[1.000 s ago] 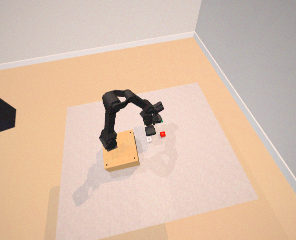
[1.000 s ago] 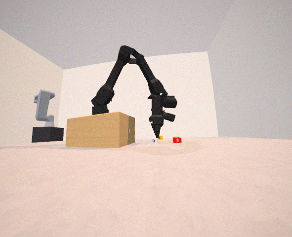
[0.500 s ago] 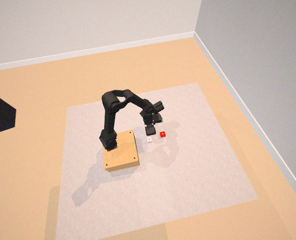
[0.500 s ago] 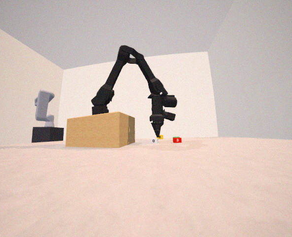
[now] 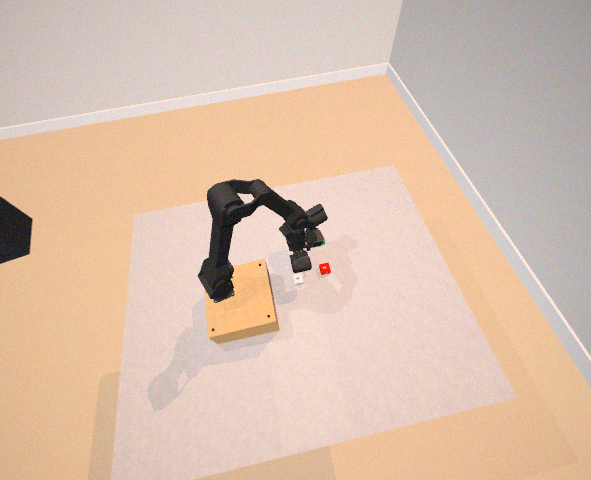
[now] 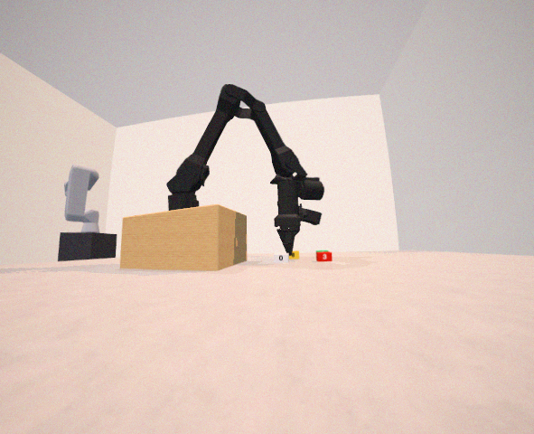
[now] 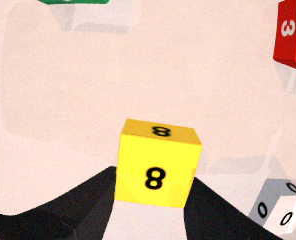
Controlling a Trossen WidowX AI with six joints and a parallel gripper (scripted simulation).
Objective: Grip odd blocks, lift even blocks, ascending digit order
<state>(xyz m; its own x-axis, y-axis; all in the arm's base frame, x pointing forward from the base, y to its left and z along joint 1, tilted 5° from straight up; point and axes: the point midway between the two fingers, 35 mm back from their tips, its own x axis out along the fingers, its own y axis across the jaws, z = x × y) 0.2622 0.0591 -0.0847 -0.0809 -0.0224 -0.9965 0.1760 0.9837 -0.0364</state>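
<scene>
The yellow block is 10 mm ahead of my gripper tip. From my gripper tip the other things lie so: green block: 100 mm ahead, 30 mm to the left; then white block: 30 mm behind, 80 mm to the right; then red block: 70 mm ahead, 80 mm to the right.
</scene>
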